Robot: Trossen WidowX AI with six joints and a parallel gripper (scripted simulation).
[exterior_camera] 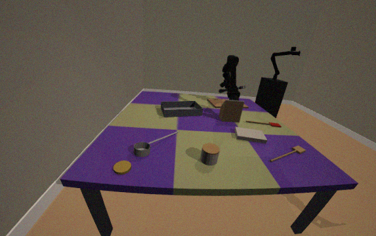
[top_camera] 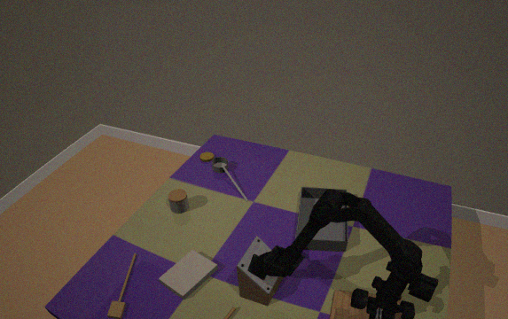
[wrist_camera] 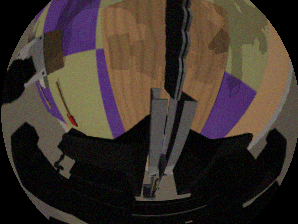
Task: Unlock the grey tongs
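My gripper tip is 100 mm above the wooden board. Round my gripper tip: grey roasting tin (520 mm ahead, 220 mm to the left, 80 mm below); then slab (130 mm ahead, 620 mm to the left, 90 mm below); then red spatula (130 mm behind, 460 mm to the left, 100 mm below).
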